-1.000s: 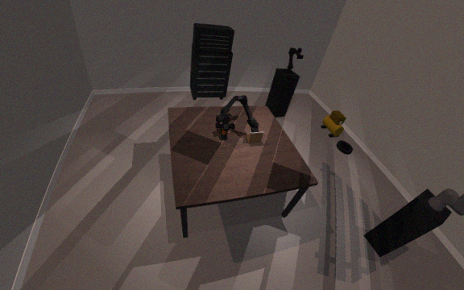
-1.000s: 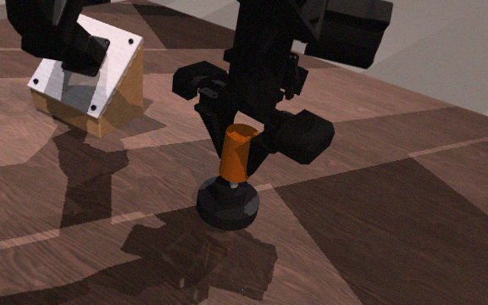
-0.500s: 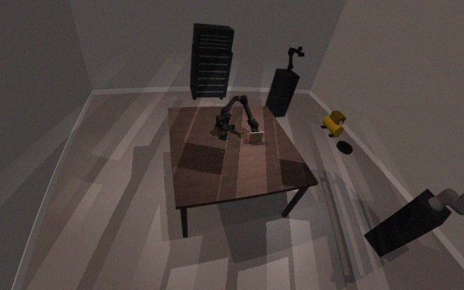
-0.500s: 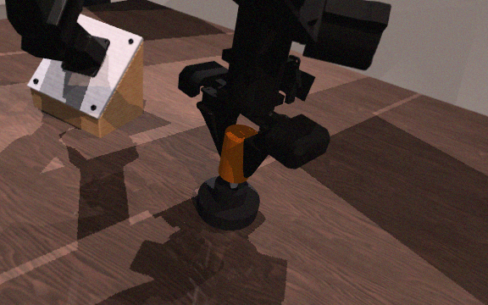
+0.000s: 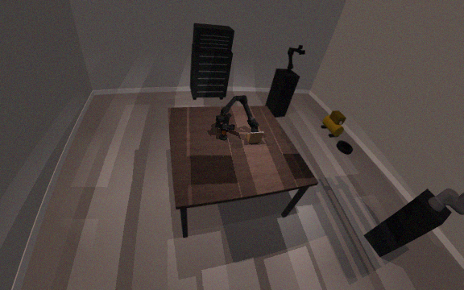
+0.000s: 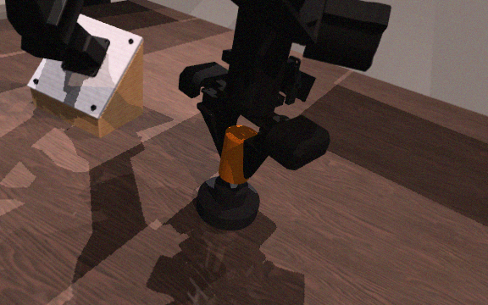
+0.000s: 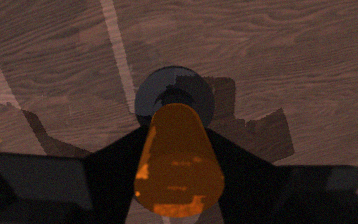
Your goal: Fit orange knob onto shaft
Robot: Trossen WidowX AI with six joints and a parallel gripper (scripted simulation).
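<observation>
The orange knob lies 30 mm above my gripper tip. Also, from my gripper tip: round dark pedestal: 40 mm below.
</observation>
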